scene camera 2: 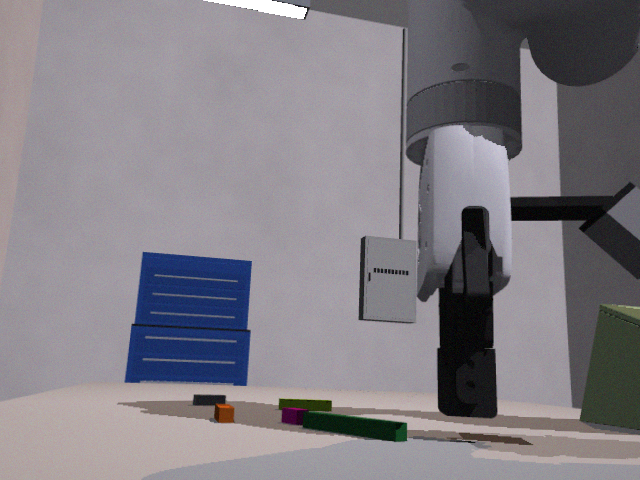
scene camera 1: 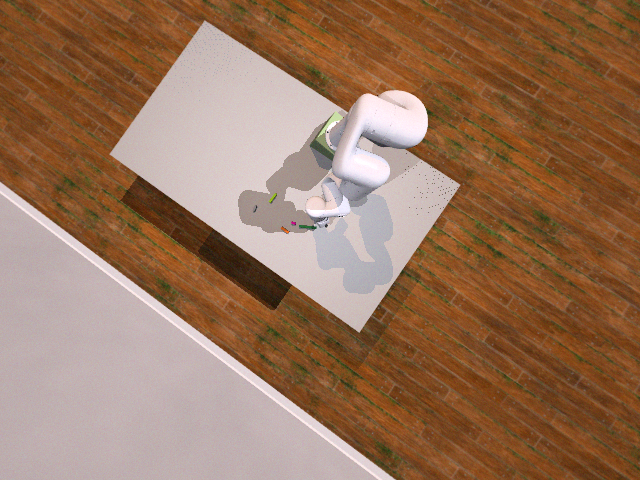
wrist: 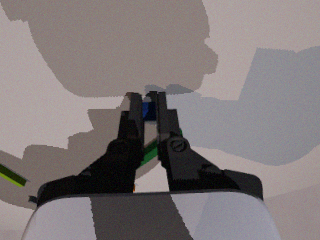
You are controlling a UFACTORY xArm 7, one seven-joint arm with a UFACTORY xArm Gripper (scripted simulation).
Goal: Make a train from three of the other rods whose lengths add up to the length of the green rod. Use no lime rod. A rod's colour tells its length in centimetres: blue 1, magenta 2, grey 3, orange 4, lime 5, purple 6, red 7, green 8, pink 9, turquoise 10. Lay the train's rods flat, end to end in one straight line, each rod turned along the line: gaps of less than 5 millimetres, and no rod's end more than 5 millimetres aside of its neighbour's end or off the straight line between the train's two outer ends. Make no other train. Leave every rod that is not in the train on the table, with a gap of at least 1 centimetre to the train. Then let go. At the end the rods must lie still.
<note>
I see my gripper (scene camera 2: 466,415) and a green rod (scene camera 2: 394,431).
My gripper also shows in the wrist view (wrist: 149,107).
</note>
